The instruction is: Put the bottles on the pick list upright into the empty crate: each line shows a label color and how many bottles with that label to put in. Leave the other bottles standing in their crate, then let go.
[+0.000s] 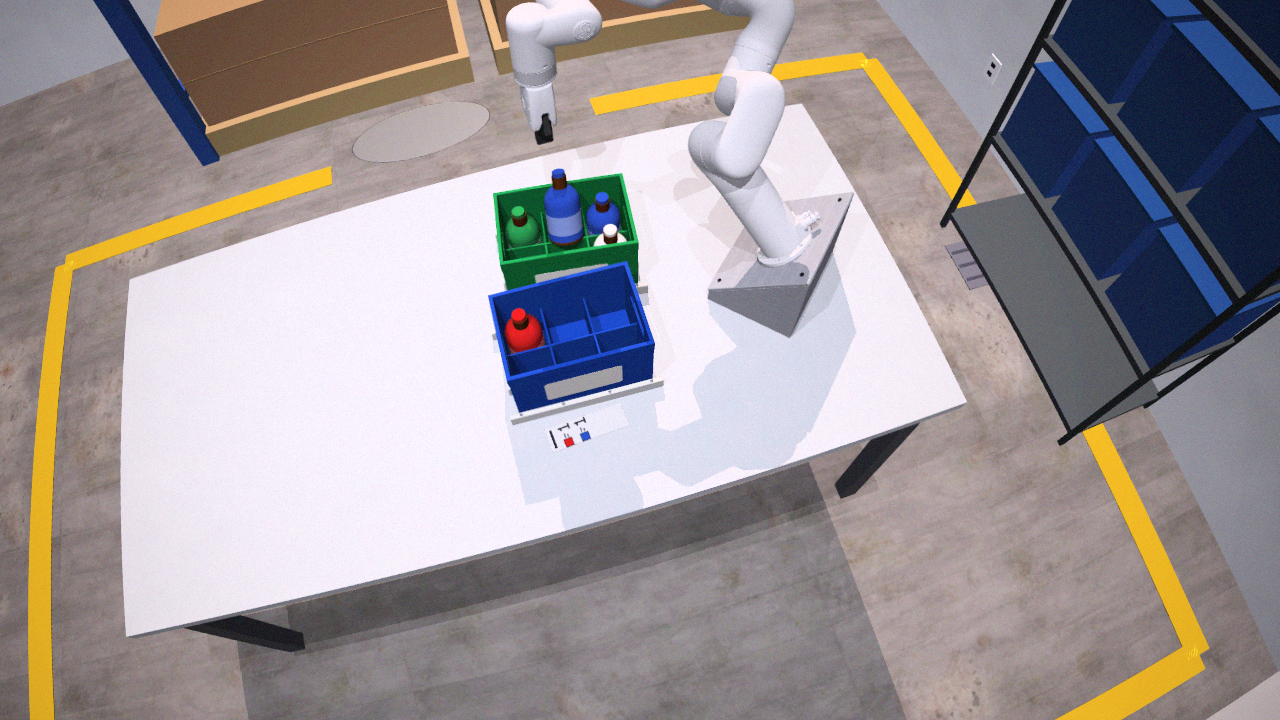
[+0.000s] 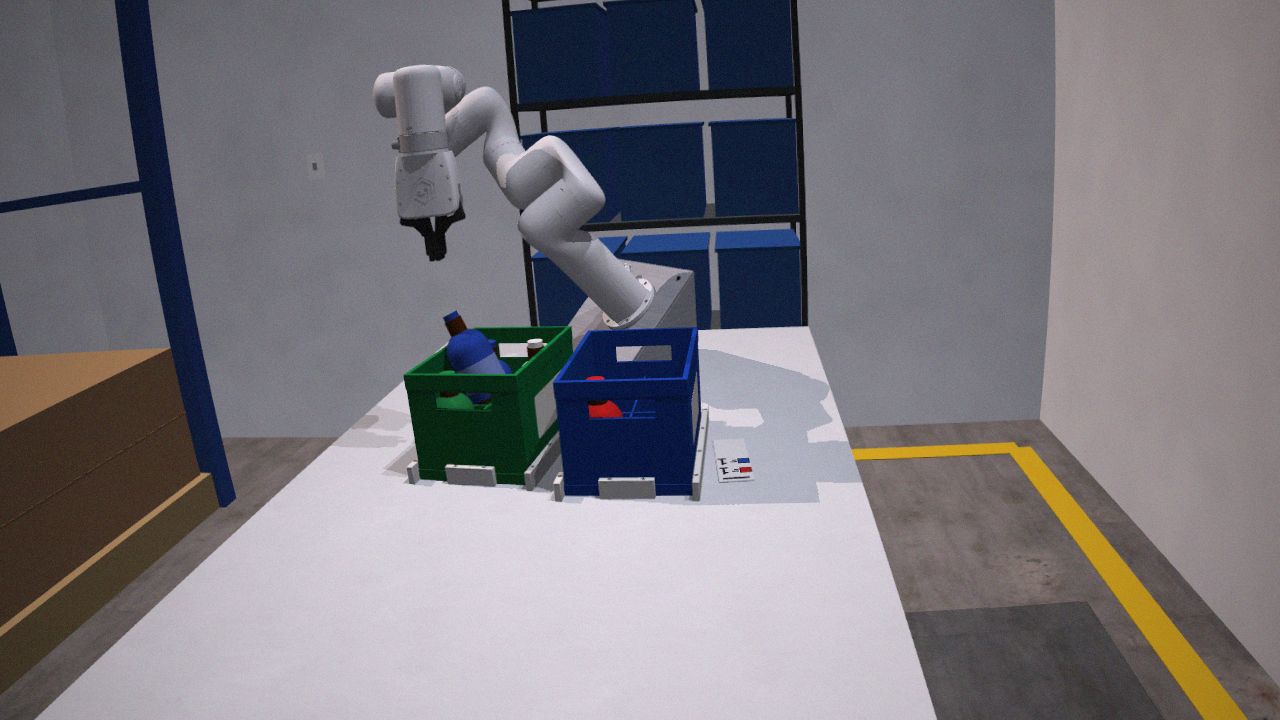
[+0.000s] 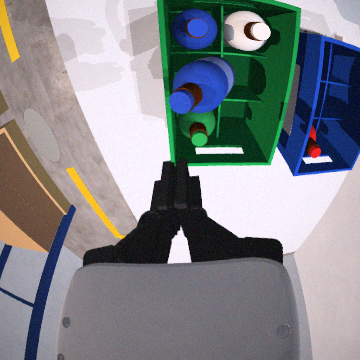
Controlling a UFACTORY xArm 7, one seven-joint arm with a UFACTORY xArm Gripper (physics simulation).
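Seen in the pictures: gripper, fingertip midpoint: [image 1: 544, 140] [image 2: 437, 259] [image 3: 178, 174]; arm's base, link origin: [image 1: 785, 245] [image 2: 629, 305].
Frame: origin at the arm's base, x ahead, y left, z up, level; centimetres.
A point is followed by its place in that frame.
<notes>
My gripper [image 1: 544, 137] @(x 40.5, y -28.0, z 18.8 cm) [image 2: 435, 257] @(x 40.5, y -28.0, z 18.8 cm) [image 3: 178, 174] @(x 40.5, y -28.0, z 18.8 cm) is shut with nothing between its fingers, high above the green crate's outer side. A blue bottle [image 1: 563, 213] @(x 40.1, y -21.3, z 3.6 cm) [image 2: 474, 351] @(x 42.4, y -23.3, z 3.8 cm) [image 3: 202, 85] @(x 38.2, y -24.7, z 6.6 cm) leans tilted in the green crate [image 1: 572, 268] @(x 42.0, y -11.5, z -1.8 cm) [image 2: 474, 438] @(x 54.0, y -22.1, z -6.6 cm) [image 3: 285, 90] @(x 41.4, y -12.1, z 3.3 cm), raised above the others. A second blue bottle [image 1: 603, 214] @(x 31.5, y -21.8, z -1.4 cm) [image 3: 194, 28] @(x 31.2, y -23.9, z 2.3 cm), a green bottle [image 1: 521, 230] @(x 48.8, y -24.5, z -1.6 cm) [image 2: 454, 402] @(x 50.6, y -25.4, z -1.9 cm) [image 3: 196, 125] @(x 46.9, y -26.6, z 0.1 cm) and a white bottle [image 1: 609, 238] @(x 33.2, y -13.6, z 1.2 cm) [image 2: 534, 347] @(x 33.8, y -14.9, z 1.5 cm) [image 3: 245, 30] @(x 32.4, y -16.5, z -0.1 cm) stand in that crate. A red bottle [image 1: 523, 332] @(x 55.5, y -1.0, z -1.4 cm) [image 2: 602, 409] @(x 57.5, y -2.0, z -1.7 cm) [image 3: 313, 145] @(x 54.1, y -3.3, z 1.5 cm) stands in a corner compartment of the blue crate [image 1: 581, 380] @(x 48.3, y 11.4, z -4.2 cm) [image 2: 626, 447] @(x 60.6, y 1.2, z -6.4 cm) [image 3: 300, 150] @(x 53.4, y -7.7, z 3.3 cm).
The pick list [image 1: 586, 428] @(x 50.0, y 17.0, z -13.8 cm) [image 2: 733, 461] @(x 51.0, y 16.8, z -13.8 cm) lies beside the blue crate and shows a red and a blue mark, each with a 1. Low grey rails edge the crates on the white table [image 1: 313, 402] @(x 103.1, y -9.4, z -14.0 cm) [image 2: 465, 591] @(x 85.0, y -17.9, z -14.0 cm). A shelf rack with blue bins stands behind the arm's base.
</notes>
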